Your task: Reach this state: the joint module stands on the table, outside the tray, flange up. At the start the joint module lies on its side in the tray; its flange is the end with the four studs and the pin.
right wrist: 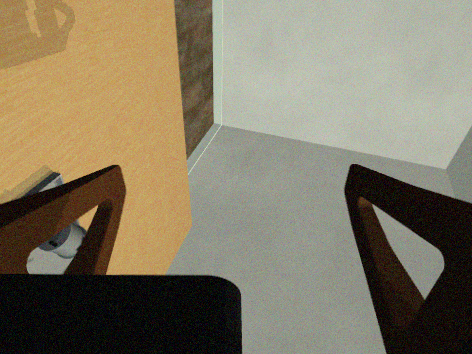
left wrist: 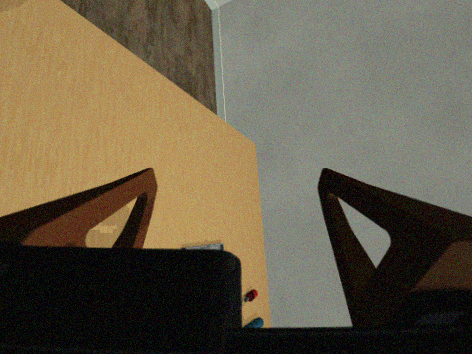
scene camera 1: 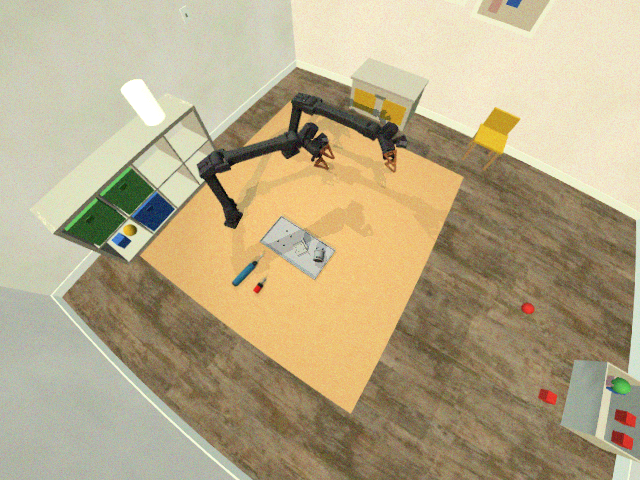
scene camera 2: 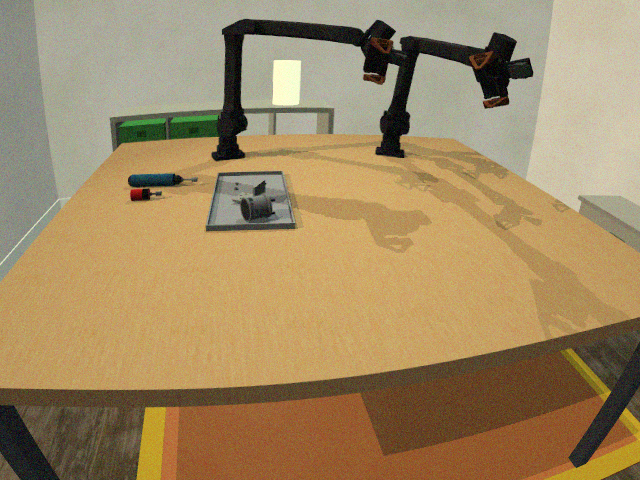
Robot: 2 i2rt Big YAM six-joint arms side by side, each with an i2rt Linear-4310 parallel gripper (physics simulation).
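Places are measured from the left arm's base along level axes (x ahead, y left, z up), in millimetres.
Pixels of known places: left gripper, fingertip midpoint: (left wrist: 237, 177) (scene camera 1: 394, 169) (scene camera 2: 484, 88); right gripper, fingertip midpoint: (right wrist: 235, 177) (scene camera 1: 331, 164) (scene camera 2: 383, 68); left arm's base at its link origin: (scene camera 1: 290, 152) (scene camera 2: 389, 153); right arm's base at its link origin: (scene camera 1: 233, 219) (scene camera 2: 228, 156).
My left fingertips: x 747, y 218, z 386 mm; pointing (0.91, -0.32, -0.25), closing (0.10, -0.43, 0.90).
Ahead of a thing's pixels: the offset from my left fingertips to its top centre. "pt": to the spot under its first point.
The grey joint module {dy -522, dx +50, dz -319 mm} (scene camera 1: 318, 254) (scene camera 2: 256, 206) lies on its side in the shallow grey tray {dy -593, dx -83, dz -370 mm} (scene camera 1: 279, 225) (scene camera 2: 250, 227). In scene camera 2 its hollow end faces left toward the viewer, and small projections show at its right end. In the right wrist view part of the module (right wrist: 72, 242) shows through the left-hand finger. My left gripper (scene camera 1: 391, 160) (scene camera 2: 487, 81) (left wrist: 237, 177) is open and empty, high above the table, far from the tray. My right gripper (scene camera 1: 329, 162) (scene camera 2: 377, 63) (right wrist: 235, 177) is open and empty, high up and apart from the module.
A small bracket (scene camera 1: 301, 248) (scene camera 2: 260, 187) stands in the tray beside the module, with small dark pieces farther back. A blue-handled tool {pt dy -940, dx -106, dz -346 mm} (scene camera 1: 244, 273) (scene camera 2: 152, 179) (left wrist: 255, 323) and a shorter red-handled tool {dy -901, dx +0, dz -352 mm} (scene camera 1: 258, 287) (scene camera 2: 139, 194) (left wrist: 253, 295) lie on the table outside the tray.
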